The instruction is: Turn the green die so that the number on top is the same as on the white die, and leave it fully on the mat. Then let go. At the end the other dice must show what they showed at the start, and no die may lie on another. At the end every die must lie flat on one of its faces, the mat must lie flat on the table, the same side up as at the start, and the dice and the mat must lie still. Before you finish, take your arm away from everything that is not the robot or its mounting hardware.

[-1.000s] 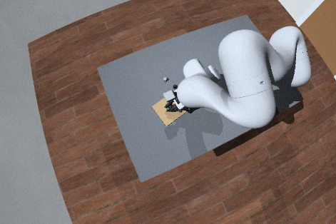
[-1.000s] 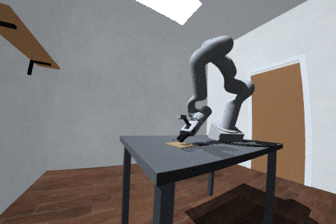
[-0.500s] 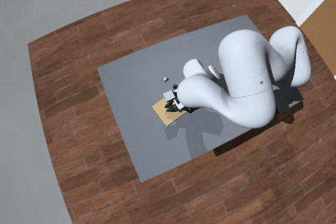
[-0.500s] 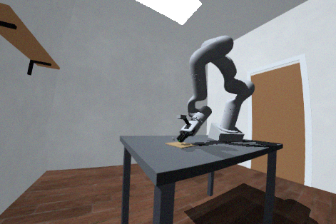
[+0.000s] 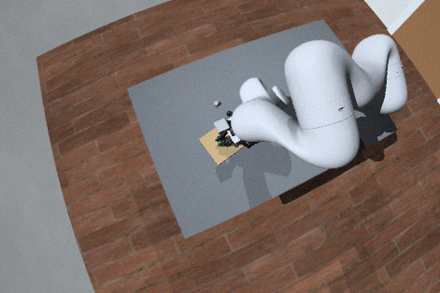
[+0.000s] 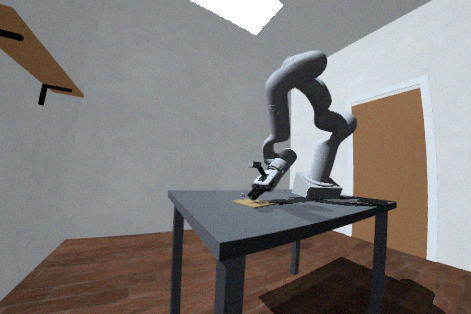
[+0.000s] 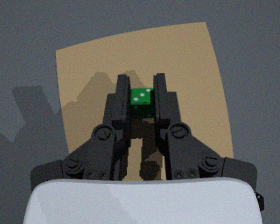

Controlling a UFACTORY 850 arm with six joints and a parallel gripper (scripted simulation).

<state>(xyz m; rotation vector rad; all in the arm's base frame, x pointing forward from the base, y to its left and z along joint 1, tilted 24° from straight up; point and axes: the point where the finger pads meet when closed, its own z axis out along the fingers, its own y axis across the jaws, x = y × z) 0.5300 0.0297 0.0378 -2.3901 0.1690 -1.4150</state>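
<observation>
The mat lies 4 cm below my hand. The rest, counted from my hand: green die 1 cm ahead, 1 cm below; then black die 8 cm behind, 11 cm to the right, 3 cm below; then white die 5 cm behind, 17 cm to the right, 3 cm below.
</observation>
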